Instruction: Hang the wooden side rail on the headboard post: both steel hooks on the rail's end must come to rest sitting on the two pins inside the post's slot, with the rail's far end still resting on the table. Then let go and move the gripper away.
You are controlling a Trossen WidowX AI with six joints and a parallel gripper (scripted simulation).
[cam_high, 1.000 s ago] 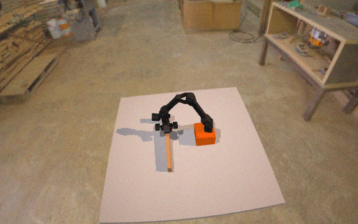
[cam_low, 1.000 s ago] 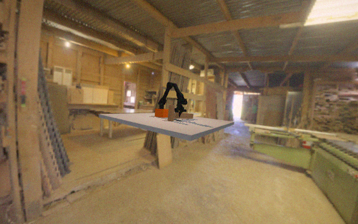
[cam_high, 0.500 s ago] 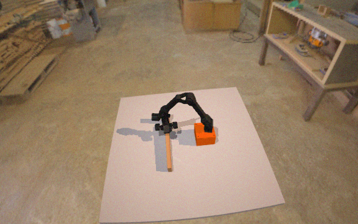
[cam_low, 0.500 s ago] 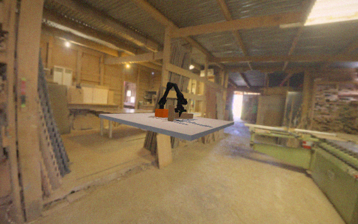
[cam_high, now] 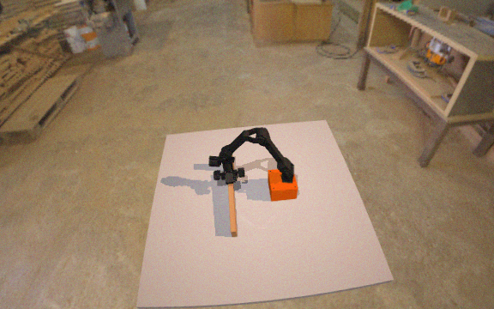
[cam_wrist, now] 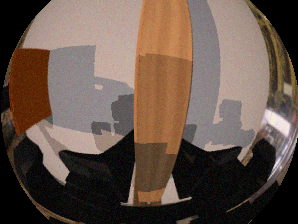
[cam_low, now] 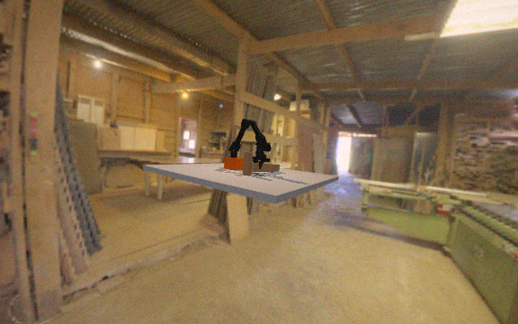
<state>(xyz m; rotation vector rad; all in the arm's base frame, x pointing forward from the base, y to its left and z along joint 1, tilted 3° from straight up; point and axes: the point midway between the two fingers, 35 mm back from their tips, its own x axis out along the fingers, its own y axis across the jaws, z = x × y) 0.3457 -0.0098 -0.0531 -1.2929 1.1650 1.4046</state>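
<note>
Right now my gripper tip is 30 mm short of the upright headboard post, 150 mm to the left of it and 40 mm below it.
</note>
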